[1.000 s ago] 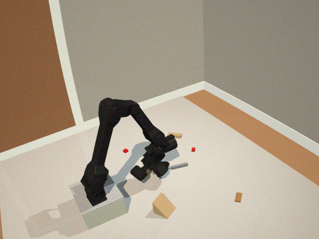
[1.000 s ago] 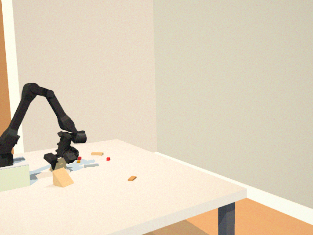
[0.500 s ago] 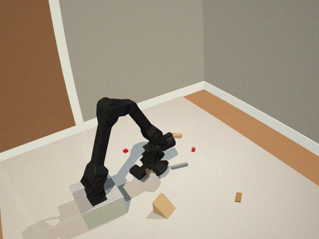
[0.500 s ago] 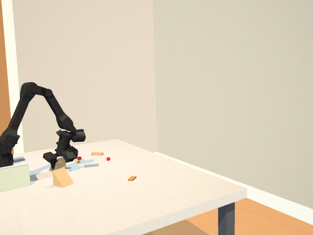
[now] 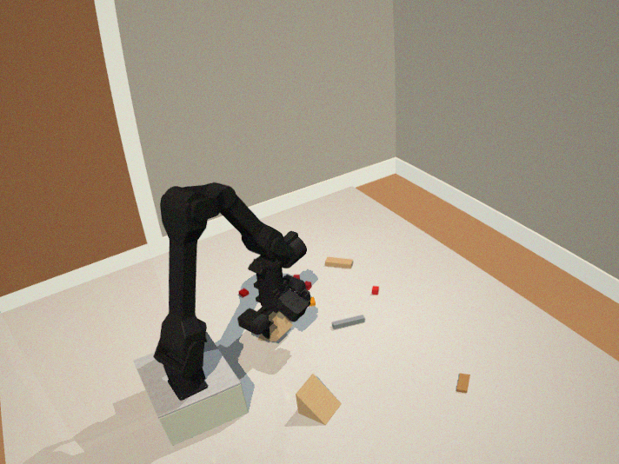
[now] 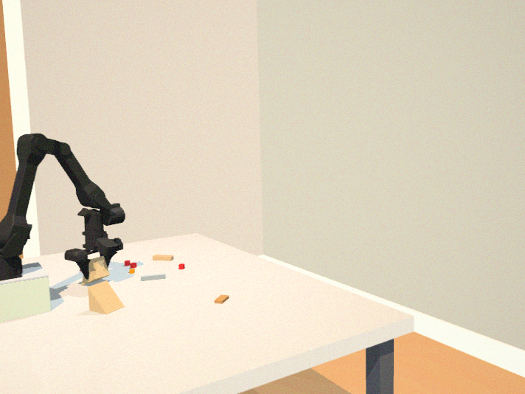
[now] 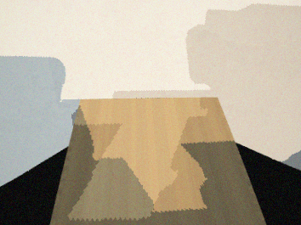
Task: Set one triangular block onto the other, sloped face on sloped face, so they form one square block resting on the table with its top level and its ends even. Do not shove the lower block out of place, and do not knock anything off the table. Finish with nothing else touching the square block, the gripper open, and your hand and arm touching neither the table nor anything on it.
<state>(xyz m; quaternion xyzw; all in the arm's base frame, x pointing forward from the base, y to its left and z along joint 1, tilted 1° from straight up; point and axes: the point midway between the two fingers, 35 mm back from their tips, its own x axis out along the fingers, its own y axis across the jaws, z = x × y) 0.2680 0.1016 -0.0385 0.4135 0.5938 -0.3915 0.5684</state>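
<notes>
Now: gripper tip 140 mm short of the orange cube, 50 mm to the right of it and 20 mm above it. From my gripper tip the other things lie so: grey bar: 160 mm ahead, 70 mm to the right, 20 mm below; tan triangular block: 10 mm to the right, 10 mm above; tan bar: 300 mm ahead, 140 mm to the left, 20 mm below.
</notes>
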